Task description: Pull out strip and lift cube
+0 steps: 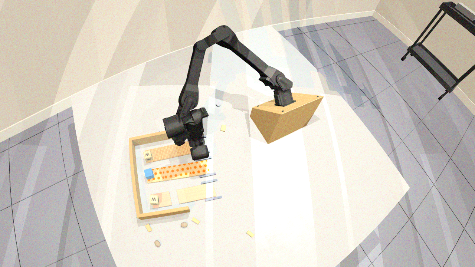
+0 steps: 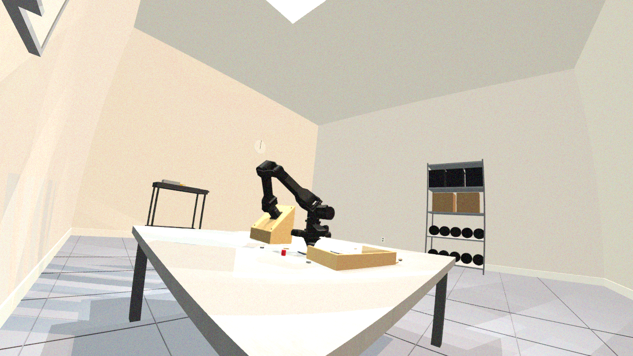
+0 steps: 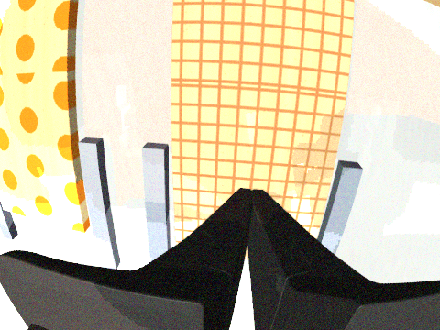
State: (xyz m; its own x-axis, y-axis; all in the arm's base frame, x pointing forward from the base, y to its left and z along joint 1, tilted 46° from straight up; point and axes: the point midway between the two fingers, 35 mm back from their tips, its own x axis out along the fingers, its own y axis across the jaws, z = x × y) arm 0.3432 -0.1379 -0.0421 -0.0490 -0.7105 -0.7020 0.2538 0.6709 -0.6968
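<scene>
My gripper tip is 14 cm to the left of the small red cylinder and 2 cm past it.
</scene>
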